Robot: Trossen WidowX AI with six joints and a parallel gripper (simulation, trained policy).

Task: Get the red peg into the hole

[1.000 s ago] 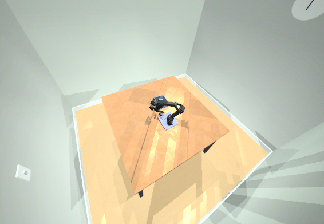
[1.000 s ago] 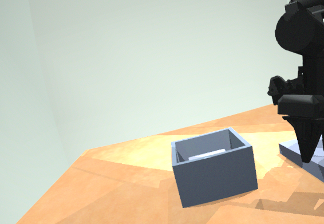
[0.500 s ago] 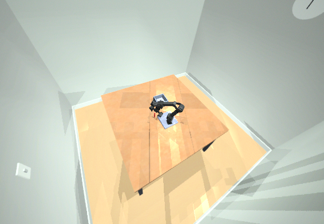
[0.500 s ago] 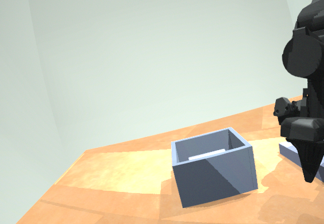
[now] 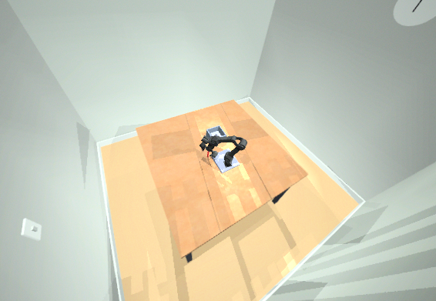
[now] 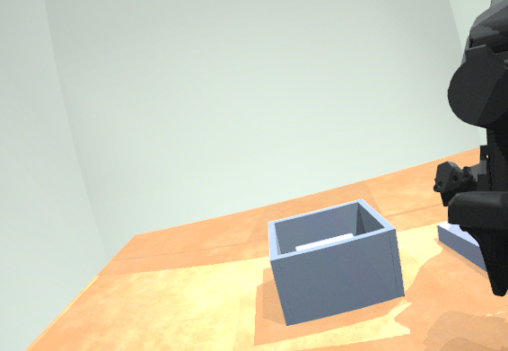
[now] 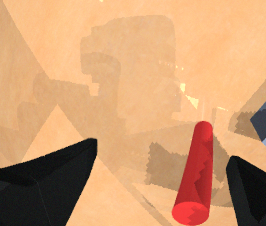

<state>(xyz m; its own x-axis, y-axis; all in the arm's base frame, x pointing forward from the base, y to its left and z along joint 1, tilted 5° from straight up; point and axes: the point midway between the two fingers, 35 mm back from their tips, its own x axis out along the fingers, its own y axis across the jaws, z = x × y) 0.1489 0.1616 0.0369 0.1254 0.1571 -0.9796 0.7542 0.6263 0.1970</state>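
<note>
The red peg lies 10 mm behind my gripper tip and 10 mm to the right of it. Also, from my gripper tip: grey-blue box (190 mm ahead, 160 mm to the right, 20 mm below); pale plate (190 mm ahead, 160 mm to the right).
</note>
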